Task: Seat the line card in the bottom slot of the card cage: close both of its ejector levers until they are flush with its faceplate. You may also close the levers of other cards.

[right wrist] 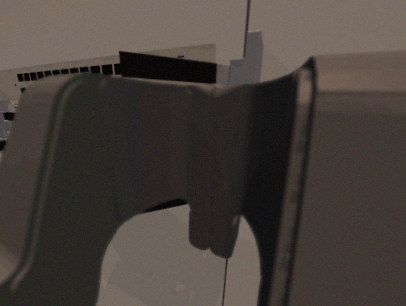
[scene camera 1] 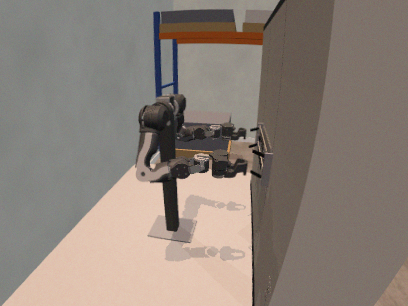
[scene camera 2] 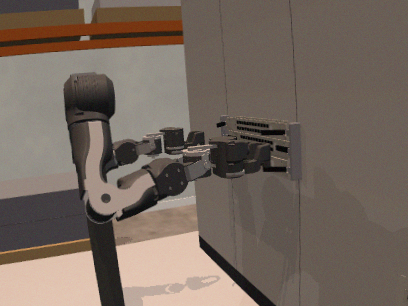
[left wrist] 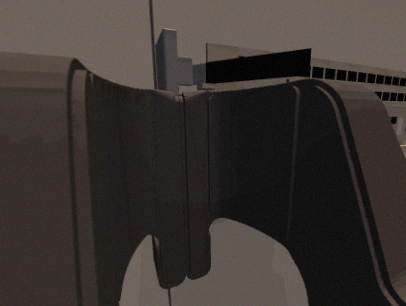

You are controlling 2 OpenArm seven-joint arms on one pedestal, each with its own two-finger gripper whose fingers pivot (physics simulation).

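The card cage (scene camera 1: 267, 170) (scene camera 2: 296, 150) is set in the cabinet face and holds stacked cards. The bottom card's faceplate (scene camera 2: 281, 162) is partly hidden behind my right gripper. Its black ejector lever (scene camera 1: 256, 174) (scene camera 2: 275, 169) at the picture's right end sticks out below my right fingertips; its other lever is hidden in scene camera 2. My right gripper (scene camera 1: 246, 166) (scene camera 2: 268, 154) (right wrist: 214, 92) is shut and empty, in front of the cage's near end. My left gripper (scene camera 1: 245, 134) (scene camera 2: 204, 139) (left wrist: 183, 97) is shut and empty, in front of the far end.
Other cards' levers stick out: an upper lever (scene camera 2: 272, 132) (right wrist: 167, 67), a middle lever (scene camera 2: 282, 149) and a far upper lever (scene camera 1: 254, 129) (scene camera 2: 221, 124) (left wrist: 258, 65). The tall grey cabinet (scene camera 1: 300, 100) (scene camera 2: 350, 90) surrounds the cage. Shelving with an orange beam (scene camera 1: 210, 37) (scene camera 2: 90, 37) stands behind.
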